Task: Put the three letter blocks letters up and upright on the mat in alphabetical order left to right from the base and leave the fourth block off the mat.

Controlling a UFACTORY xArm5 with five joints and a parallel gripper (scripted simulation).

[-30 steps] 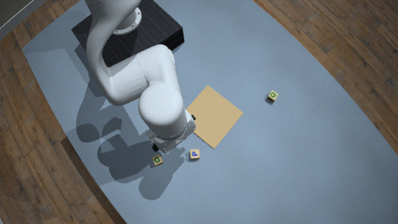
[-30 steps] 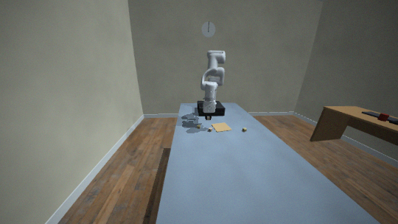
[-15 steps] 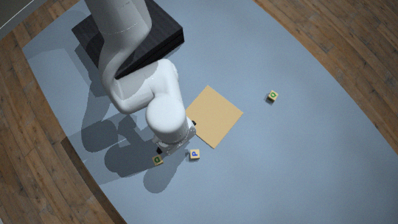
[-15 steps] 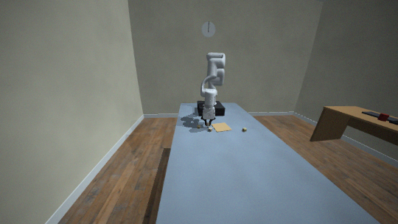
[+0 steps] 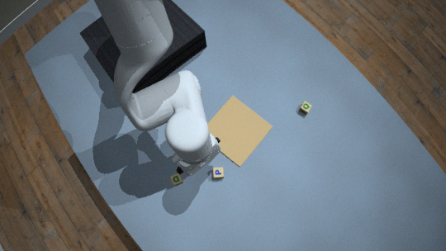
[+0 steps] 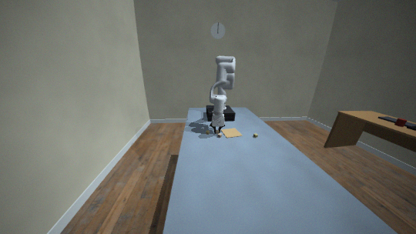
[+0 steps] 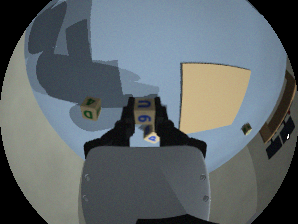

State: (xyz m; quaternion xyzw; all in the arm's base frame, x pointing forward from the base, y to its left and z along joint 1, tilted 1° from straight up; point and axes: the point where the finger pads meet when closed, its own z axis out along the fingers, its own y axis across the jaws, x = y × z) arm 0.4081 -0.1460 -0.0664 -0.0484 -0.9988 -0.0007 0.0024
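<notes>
Right now my hand is 8 cm to the left of the block, 1 cm past it and 1 cm above it. Round my hand: tan mat (12 cm to the left, 2 cm below, 1 cm ahead).
</notes>
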